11 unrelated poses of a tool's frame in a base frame.
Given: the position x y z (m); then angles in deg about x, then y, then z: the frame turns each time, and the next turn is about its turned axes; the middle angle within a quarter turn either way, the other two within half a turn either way.
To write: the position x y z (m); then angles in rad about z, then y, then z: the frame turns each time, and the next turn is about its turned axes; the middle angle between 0 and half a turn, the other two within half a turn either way. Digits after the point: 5 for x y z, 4 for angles.
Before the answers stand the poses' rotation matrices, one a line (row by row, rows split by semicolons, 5 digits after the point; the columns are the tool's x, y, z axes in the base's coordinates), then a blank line. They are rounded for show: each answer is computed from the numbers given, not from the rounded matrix.
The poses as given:
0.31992 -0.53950 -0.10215 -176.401 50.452 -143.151
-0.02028 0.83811 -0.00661 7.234 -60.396 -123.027
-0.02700 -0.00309 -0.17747 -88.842 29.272 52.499
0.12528 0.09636 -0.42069 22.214 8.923 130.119
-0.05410 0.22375 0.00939 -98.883 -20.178 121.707
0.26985 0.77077 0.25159 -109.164 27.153 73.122
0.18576 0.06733 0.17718 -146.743 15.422 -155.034
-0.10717 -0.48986 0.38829 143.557 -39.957 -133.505
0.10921 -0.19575 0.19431 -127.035 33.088 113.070
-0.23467 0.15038 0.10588 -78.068 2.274 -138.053
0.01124 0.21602 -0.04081 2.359 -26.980 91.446
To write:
-0.50952 0.38185 0.77109; 0.63726 0.76961 0.03997; -0.57818 0.51175 -0.63547
-0.26925 0.41418 -0.86946; -0.77207 -0.63249 -0.06221; -0.57569 0.65453 0.49007
0.53104 -0.69204 0.48896; -0.28157 0.40013 0.87213; -0.79920 -0.60081 0.01763
-0.63658 -0.75545 0.15511; 0.67016 -0.64139 -0.37349; 0.38164 -0.13381 0.91457
-0.49332 -0.79853 -0.34494; -0.31049 -0.20878 0.92737; -0.81255 0.56459 -0.14494
0.25834 -0.85146 0.45637; -0.43929 0.31720 0.84048; -0.86040 -0.41761 -0.29209
-0.87392 0.40688 0.26593; 0.48516 0.69653 0.52865; 0.02987 0.59101 -0.80611
-0.52769 0.55597 -0.64221; 0.84610 0.27710 -0.45533; -0.07520 -0.78365 -0.61663
-0.32831 -0.77083 0.54593; -0.38337 0.63696 0.66882; -0.86327 0.01029 -0.50463
-0.74318 0.66792 0.03968; -0.10933 -0.17972 0.97762; 0.66010 0.72221 0.20659
-0.02249 -0.89088 -0.45368; 0.99931 -0.00655 -0.03668; 0.02971 -0.45419 0.89041

0.31992 -0.53950 -0.10215 0.0518 2.2594 0.7245
-0.02028 0.83811 -0.00661 -3.0702 1.0586 0.8494
-0.02700 -0.00309 -0.17747 1.0598 1.5532 -0.6446
0.12528 0.09636 -0.42069 -1.1772 0.4163 -2.8044
-0.05410 0.22375 0.00939 1.9269 1.7162 0.6073
0.26985 0.77077 0.25159 1.0734 1.8672 -0.4519
0.18576 0.06733 0.17718 1.1047 2.5083 1.6213
-0.10717 -0.48986 0.38829 -2.5248 2.2353 -1.4751
0.10921 -0.19575 0.19431 0.8862 2.0997 0.0119
-0.23467 0.15038 0.10588 1.5302 1.3627 2.3113
0.01124 0.21602 -0.04081 -3.0609 0.4726 -1.6361

